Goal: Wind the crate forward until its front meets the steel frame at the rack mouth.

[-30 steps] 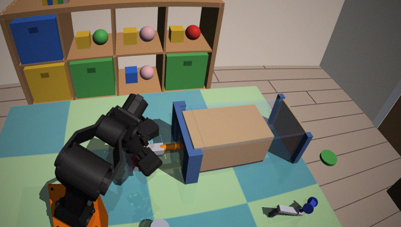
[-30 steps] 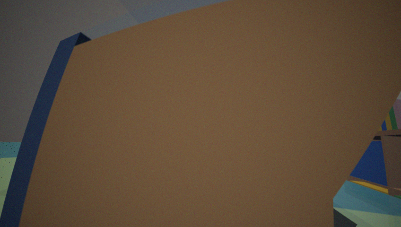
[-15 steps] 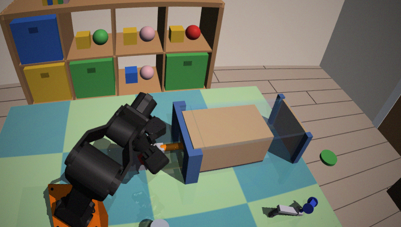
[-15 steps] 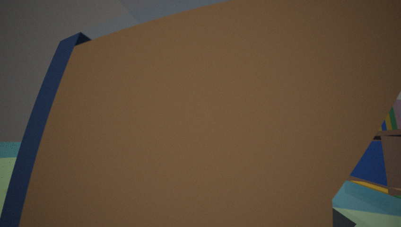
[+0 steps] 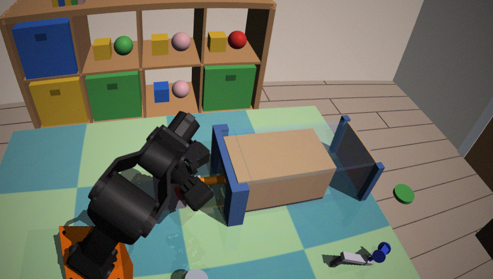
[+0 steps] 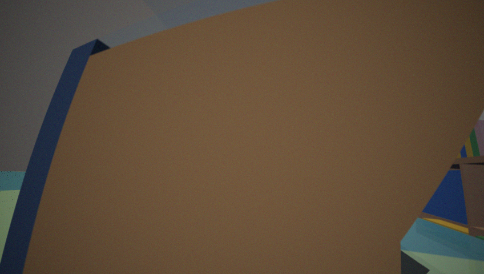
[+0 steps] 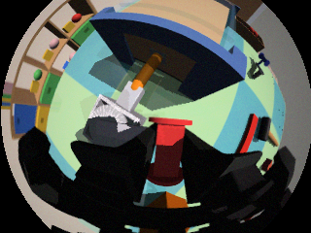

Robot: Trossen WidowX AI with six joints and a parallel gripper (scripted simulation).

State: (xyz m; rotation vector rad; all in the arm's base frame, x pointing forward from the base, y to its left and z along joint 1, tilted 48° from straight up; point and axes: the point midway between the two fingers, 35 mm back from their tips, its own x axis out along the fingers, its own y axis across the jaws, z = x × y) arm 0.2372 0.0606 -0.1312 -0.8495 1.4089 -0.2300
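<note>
Right now my gripper tip is 3 cm to the right of the crank handle, 3 cm past it and 3 cm above it. Also, from my gripper tip: blue frame: 11 cm ahead, 7 cm to the left, 2 cm below; then red knob: 2 cm behind, 1 cm to the right; then grey winch: 10 cm below, 8 cm to the left, 7 cm behind.
</note>
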